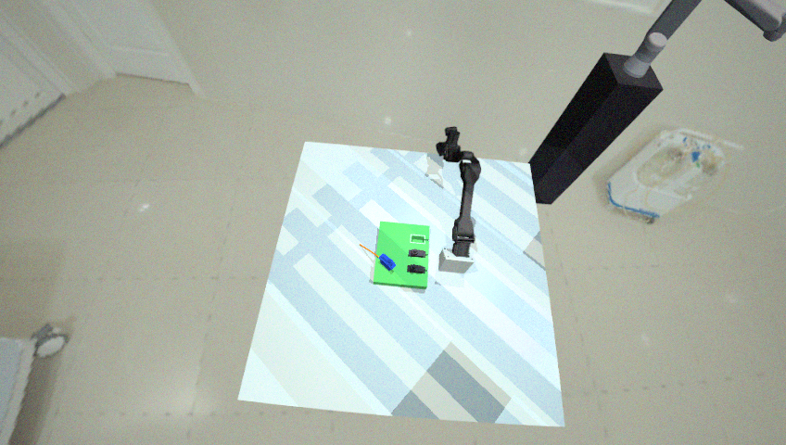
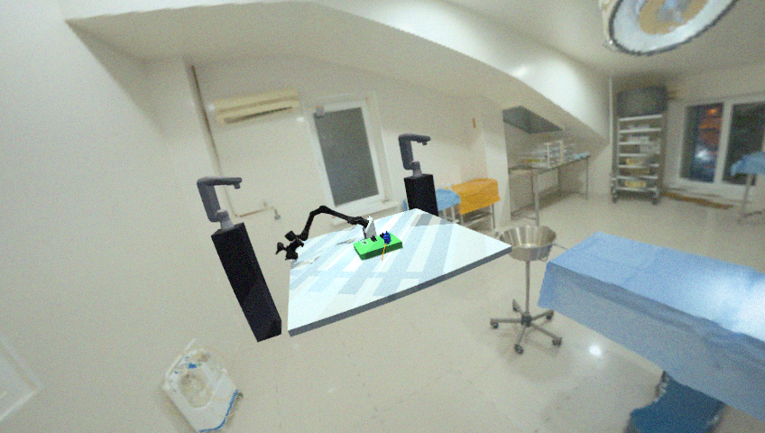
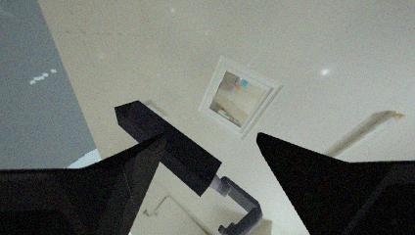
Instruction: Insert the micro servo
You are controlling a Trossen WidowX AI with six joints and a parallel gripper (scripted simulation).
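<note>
Now: gripper tip 320 mm short of the green deck, 690 mm to the right of it and 40 mm above it.
</note>
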